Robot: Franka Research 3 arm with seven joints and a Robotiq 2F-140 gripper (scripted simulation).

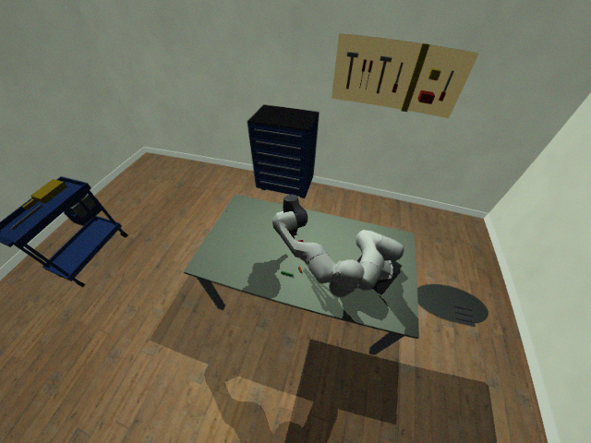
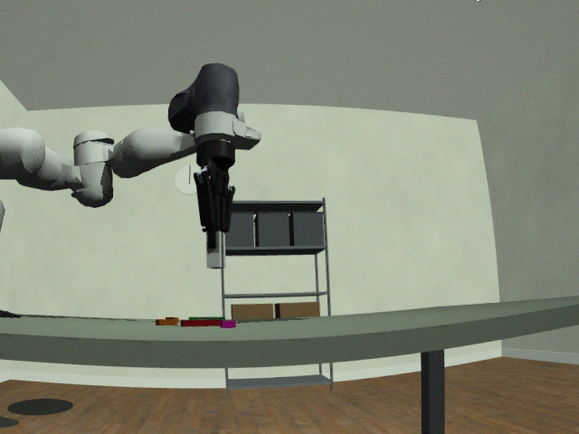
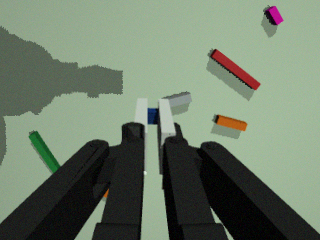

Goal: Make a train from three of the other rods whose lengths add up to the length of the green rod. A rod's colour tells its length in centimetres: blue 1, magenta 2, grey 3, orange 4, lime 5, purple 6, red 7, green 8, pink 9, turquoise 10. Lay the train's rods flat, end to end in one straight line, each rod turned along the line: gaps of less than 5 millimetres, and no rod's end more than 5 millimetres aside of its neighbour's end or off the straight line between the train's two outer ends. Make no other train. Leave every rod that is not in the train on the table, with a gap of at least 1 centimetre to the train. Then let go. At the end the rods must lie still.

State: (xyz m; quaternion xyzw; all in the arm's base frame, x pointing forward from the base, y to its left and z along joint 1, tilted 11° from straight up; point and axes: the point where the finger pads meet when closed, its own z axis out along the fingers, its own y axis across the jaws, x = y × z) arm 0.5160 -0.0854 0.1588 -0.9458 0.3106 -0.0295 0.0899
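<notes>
My gripper is now 30 mm past the grey rod, 20 mm to the left of it and 130 mm above it. The rest, counted from my hand: magenta rod: 10 mm behind, 170 mm to the right, 130 mm below; red rod: 40 mm behind, 100 mm to the right, 130 mm below; blue rod: 30 mm below.
</notes>
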